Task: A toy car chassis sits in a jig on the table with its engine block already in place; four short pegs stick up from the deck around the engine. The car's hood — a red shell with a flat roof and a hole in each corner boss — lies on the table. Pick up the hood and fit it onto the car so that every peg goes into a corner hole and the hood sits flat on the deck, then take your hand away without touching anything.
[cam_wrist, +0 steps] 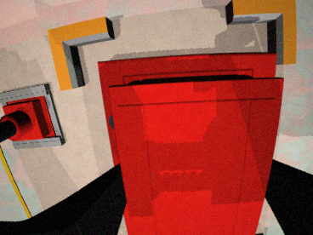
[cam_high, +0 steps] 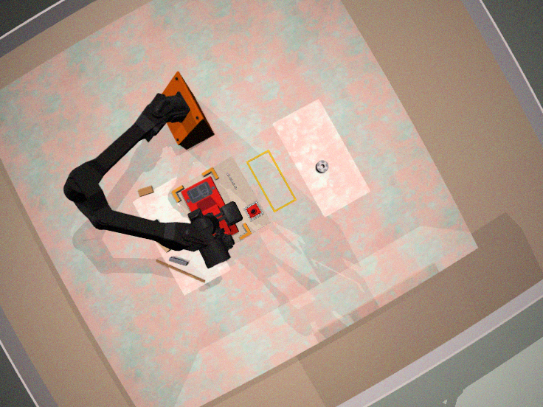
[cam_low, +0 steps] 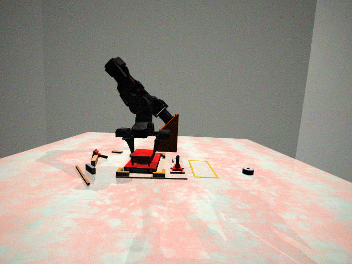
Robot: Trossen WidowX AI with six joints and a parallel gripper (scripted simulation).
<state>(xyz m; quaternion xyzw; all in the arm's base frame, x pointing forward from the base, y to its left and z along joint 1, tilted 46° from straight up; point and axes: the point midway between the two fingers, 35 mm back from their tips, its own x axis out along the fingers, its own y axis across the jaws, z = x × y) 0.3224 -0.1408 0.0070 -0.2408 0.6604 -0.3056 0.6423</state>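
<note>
Now: the grey engine block 1 cm to the left of my gripper tip and 2 cm below it. Round my gripper tip: red hood: 1 cm above; then black ring: 2 cm ahead, 39 cm to the left, 4 cm below; then wooden stick: 7 cm ahead, 19 cm to the right, 4 cm below.
</note>
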